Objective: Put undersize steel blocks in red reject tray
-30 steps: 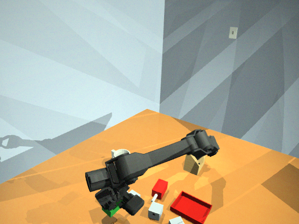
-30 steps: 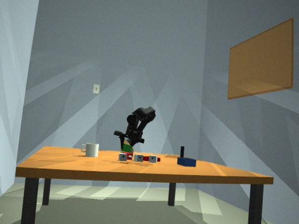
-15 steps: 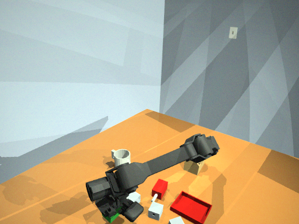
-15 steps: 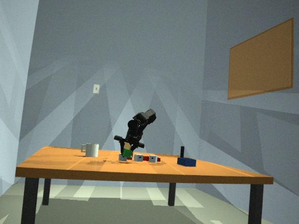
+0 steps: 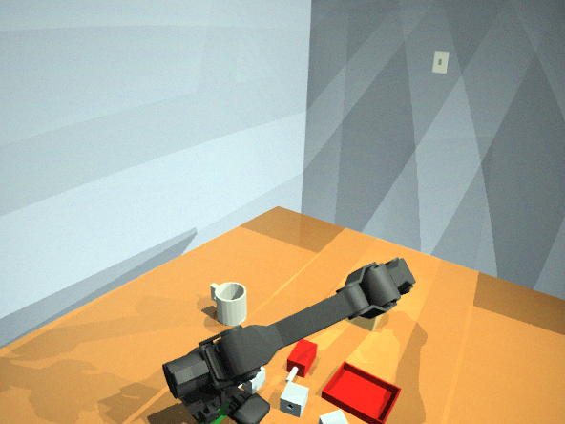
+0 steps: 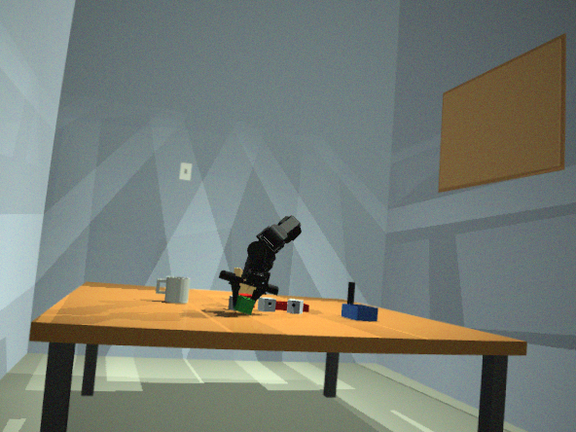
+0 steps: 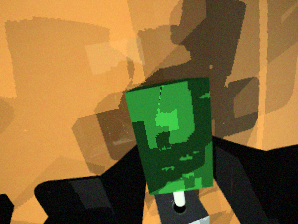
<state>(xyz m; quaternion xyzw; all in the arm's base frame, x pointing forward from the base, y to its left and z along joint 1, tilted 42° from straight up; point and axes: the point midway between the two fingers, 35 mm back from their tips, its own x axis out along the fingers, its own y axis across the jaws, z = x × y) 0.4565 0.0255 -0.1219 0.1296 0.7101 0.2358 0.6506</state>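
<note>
Right now my gripper tip is 11 cm past the steel block, 10 cm to the right of it and 1 cm below it. From my gripper tip the other things lie so: green GO gauge: 1 cm behind, 2 cm above; red-handled gauge: 18 cm behind, 5 cm to the left, 1 cm above; red reject tray: 22 cm behind, 20 cm to the left, 1 cm below.
</note>
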